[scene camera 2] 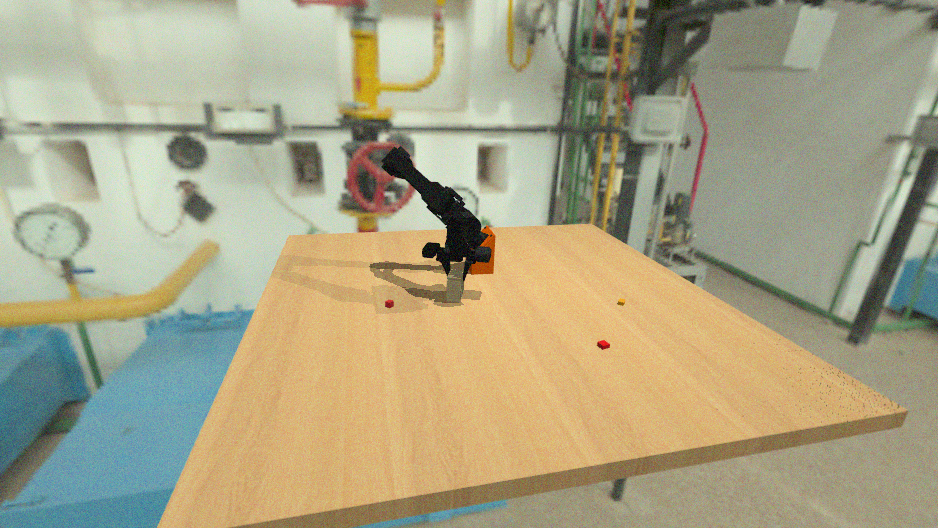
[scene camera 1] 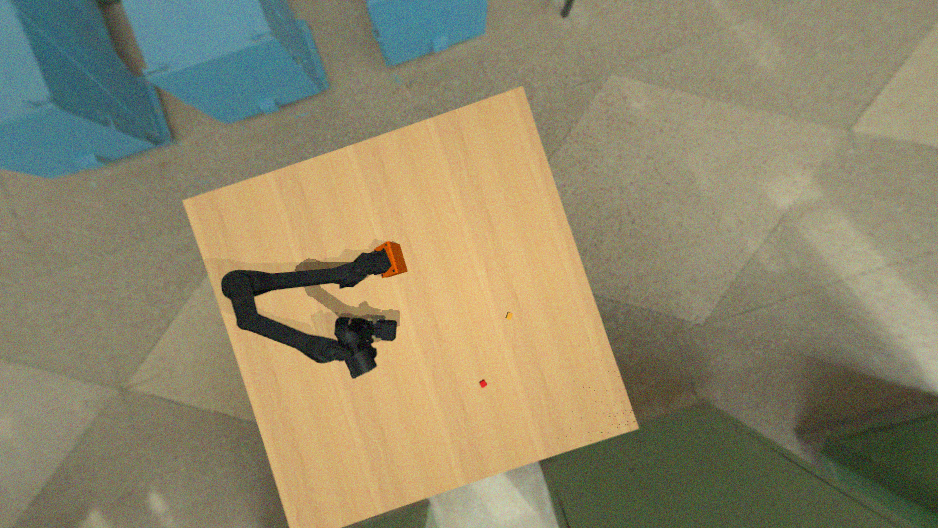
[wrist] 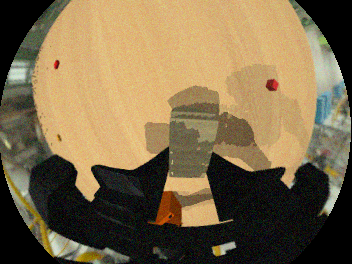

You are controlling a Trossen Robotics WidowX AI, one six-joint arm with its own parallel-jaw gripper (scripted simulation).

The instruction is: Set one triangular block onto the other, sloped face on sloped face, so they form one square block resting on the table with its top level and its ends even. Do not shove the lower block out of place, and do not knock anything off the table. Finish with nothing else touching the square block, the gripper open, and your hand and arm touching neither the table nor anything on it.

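Note:
A triangular block is held by my gripper point(scene camera 2: 456, 280), point(scene camera 1: 375, 323), point(wrist: 187, 150).

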